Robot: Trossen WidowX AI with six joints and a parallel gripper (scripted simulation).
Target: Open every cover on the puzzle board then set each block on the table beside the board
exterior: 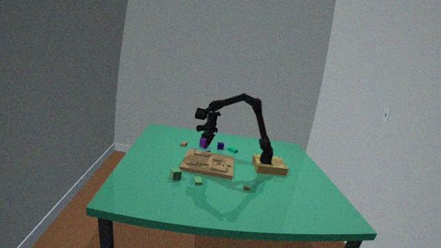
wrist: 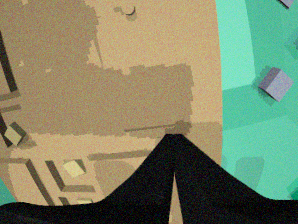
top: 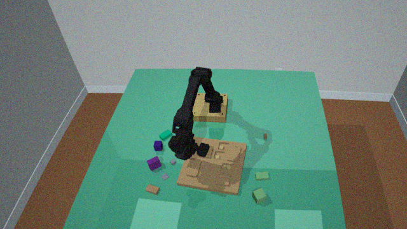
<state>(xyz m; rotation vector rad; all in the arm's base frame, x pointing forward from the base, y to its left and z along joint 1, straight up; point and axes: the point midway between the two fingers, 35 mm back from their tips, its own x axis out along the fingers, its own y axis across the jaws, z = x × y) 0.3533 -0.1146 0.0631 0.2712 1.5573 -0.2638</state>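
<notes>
The tan puzzle board is 11 cm to the left of my gripper tip, 6 cm below it and 1 cm ahead of it. The rest, counted from my gripper tip: teal block: 20 cm behind, 16 cm to the right, 7 cm below; orange block: 19 cm to the right, 14 cm ahead, 7 cm below; purple cube: 19 cm to the right, 12 cm behind, 6 cm below.
</notes>
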